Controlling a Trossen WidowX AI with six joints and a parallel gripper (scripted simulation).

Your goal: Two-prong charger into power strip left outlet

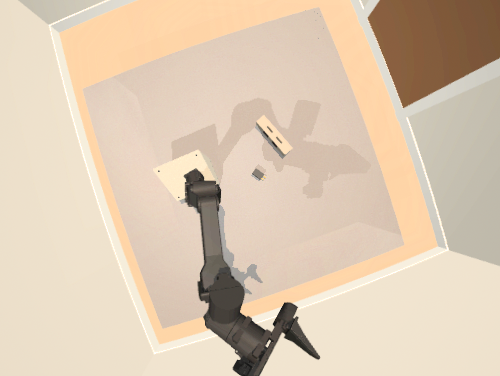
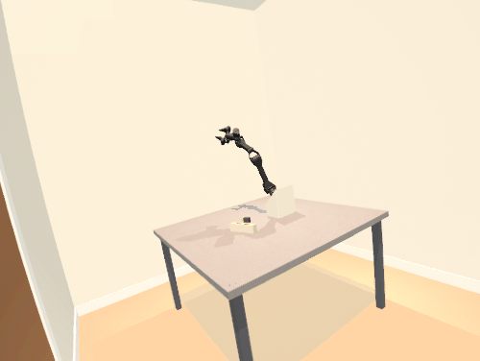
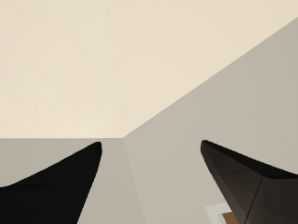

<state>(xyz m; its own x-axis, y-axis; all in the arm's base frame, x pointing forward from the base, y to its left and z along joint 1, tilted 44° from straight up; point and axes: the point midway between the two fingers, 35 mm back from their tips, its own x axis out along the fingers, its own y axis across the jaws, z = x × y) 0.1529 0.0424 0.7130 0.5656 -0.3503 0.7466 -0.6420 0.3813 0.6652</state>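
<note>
Right now my gripper tip is 14 cm short of the dark charger, 36 cm to the right of it and 70 cm above it.
</note>
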